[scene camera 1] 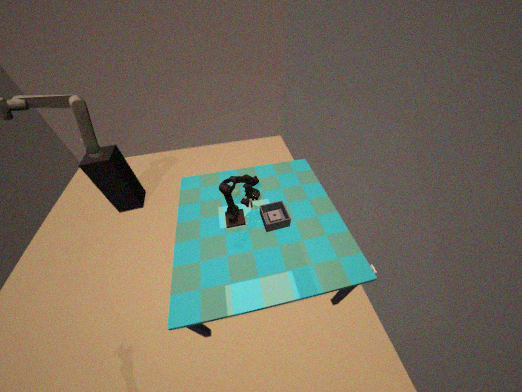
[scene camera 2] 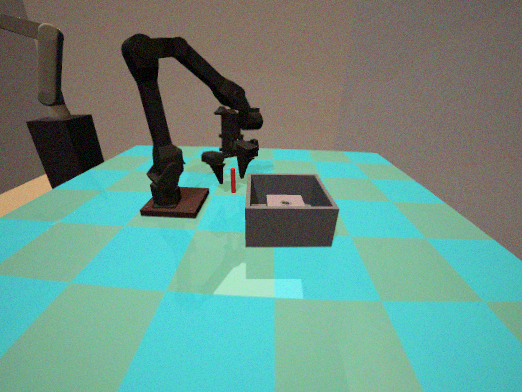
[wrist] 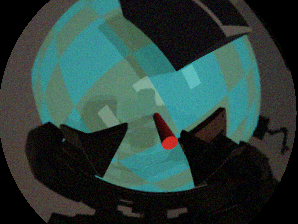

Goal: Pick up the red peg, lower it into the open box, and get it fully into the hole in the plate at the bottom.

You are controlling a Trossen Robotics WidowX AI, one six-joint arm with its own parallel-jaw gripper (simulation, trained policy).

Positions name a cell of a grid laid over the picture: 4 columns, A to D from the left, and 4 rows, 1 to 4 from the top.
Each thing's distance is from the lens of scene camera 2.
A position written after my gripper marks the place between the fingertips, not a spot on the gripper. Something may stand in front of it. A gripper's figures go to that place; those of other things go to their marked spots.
my gripper (scene camera 2: B2): 0.74 m
grey box (scene camera 2: C3): 0.49 m
